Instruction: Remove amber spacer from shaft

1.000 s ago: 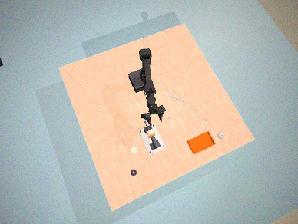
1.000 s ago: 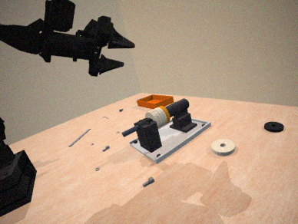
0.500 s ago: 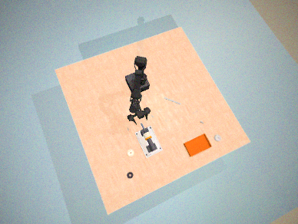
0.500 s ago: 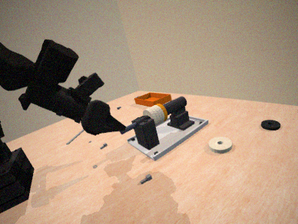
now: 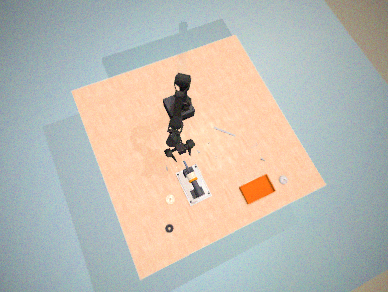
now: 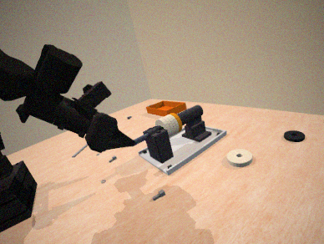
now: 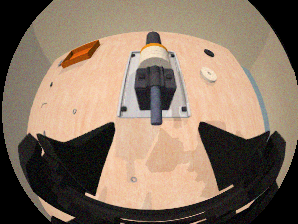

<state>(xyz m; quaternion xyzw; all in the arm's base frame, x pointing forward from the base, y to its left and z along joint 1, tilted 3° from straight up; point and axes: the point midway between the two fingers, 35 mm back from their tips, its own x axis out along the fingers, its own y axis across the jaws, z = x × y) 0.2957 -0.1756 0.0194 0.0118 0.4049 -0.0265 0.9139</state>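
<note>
My gripper tip is now 12 cm short of the shaft, 1 cm to the left of it and 2 cm above it. The rest, counted from my gripper tip: cream washer 17 cm ahead, 18 cm to the right, 9 cm below; then black washer 32 cm ahead, 26 cm to the right, 9 cm below; then amber spacer 14 cm ahead, 1 cm to the right, 2 cm below.
</note>
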